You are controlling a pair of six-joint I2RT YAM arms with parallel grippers.
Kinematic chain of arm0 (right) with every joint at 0, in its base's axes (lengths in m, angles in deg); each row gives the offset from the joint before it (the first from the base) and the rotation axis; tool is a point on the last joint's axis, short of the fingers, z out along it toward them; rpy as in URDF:
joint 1: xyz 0 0 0.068 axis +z
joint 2: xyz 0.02 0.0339 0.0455 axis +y
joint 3: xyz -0.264 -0.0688 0 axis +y
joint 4: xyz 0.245 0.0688 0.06 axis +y
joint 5: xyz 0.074 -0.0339 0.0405 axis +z
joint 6: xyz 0.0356 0 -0.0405 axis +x
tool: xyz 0 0 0 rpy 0 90 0
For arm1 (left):
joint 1: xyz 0 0 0.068 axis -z
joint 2: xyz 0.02 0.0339 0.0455 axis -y
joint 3: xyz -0.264 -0.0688 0 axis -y
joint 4: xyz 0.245 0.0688 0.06 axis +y
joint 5: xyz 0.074 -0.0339 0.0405 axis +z
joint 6: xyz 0.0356 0 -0.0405 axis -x
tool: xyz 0 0 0 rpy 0 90 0
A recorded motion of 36 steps. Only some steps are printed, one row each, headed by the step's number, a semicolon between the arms.
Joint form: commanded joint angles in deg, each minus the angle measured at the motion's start. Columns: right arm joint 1, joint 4, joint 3, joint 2, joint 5, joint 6; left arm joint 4, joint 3, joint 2, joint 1, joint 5, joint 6.
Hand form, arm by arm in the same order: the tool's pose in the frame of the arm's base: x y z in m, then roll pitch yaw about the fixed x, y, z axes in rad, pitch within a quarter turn. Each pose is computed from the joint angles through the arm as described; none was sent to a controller.
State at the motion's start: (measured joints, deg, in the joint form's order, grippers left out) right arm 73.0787 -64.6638 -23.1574 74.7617 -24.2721 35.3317; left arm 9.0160 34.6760 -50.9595 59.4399 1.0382 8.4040
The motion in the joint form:
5: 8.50 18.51 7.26 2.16 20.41 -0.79; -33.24 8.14 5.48 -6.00 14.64 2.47
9: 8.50 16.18 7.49 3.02 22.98 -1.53; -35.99 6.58 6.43 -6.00 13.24 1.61
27: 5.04 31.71 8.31 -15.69 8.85 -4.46; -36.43 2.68 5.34 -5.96 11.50 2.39
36: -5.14 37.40 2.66 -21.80 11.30 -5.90; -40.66 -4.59 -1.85 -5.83 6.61 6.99
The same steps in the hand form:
5: 0.0371 0.2344 0.1573 2.0181 0.9372 -2.9894; 0.1168 -0.1414 0.3901 -0.6571 1.1075 -1.3513
9: 0.0357 0.2356 0.1572 1.9848 0.9450 -2.9697; 0.1138 -0.1387 0.3882 -0.5829 1.0854 -1.3022
27: 0.0521 0.2016 0.1909 1.9606 1.0520 3.0027; 0.1188 -0.1474 0.3620 -0.6568 1.1545 -1.4025
36: 0.0856 0.1899 0.2335 1.7559 1.0703 2.6921; 0.1329 -0.1723 0.3015 -1.0720 1.2437 -1.8951

